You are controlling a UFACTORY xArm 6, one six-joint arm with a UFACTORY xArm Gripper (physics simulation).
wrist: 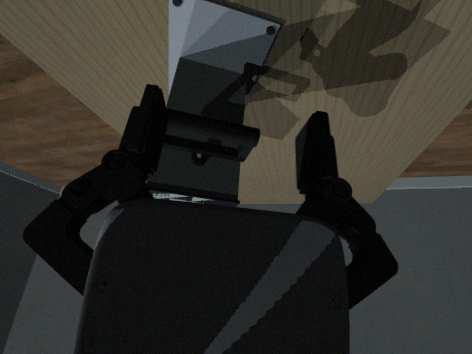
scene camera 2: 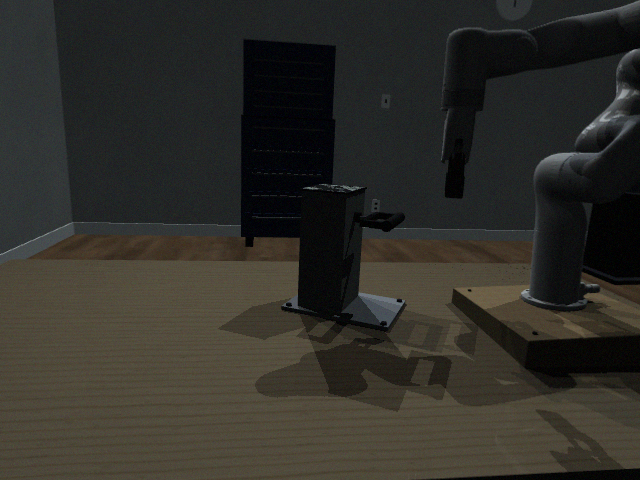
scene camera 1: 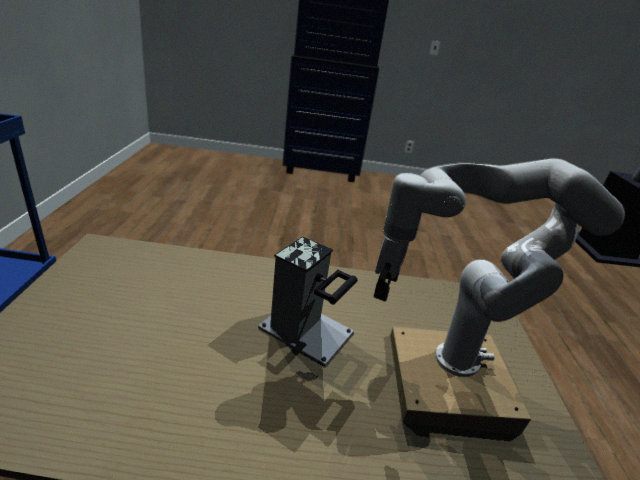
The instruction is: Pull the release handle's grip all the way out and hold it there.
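Note:
The release handle is a black rectangular loop whose outer bar is the grip (scene camera 1: 344, 289) (scene camera 2: 394, 221) (wrist: 215, 128). It sticks out from the side of a dark square post (scene camera 1: 285, 294) (scene camera 2: 320, 248) (wrist: 200, 176), facing the arm. The post stands on a light grey bolted plate (scene camera 1: 333, 338) (scene camera 2: 382, 307) (wrist: 235, 32). My gripper (scene camera 1: 381, 298) (scene camera 2: 453, 196) (wrist: 236, 113) is open and empty, apart from the handle on the arm's side of it, and above it in scene camera 2. In the wrist view the grip shows between the fingers, nearer the left one, which hides its left end.
The arm stands on a thick wooden block (scene camera 1: 465, 400) (scene camera 2: 491, 312) on the table (scene camera 1: 103, 361) (scene camera 2: 155, 403), right of the post. A dark blue drawer cabinet (scene camera 1: 330, 116) (scene camera 2: 286, 170) stands at the far wall. A blue frame (scene camera 1: 32, 206) stands beyond the table's left edge.

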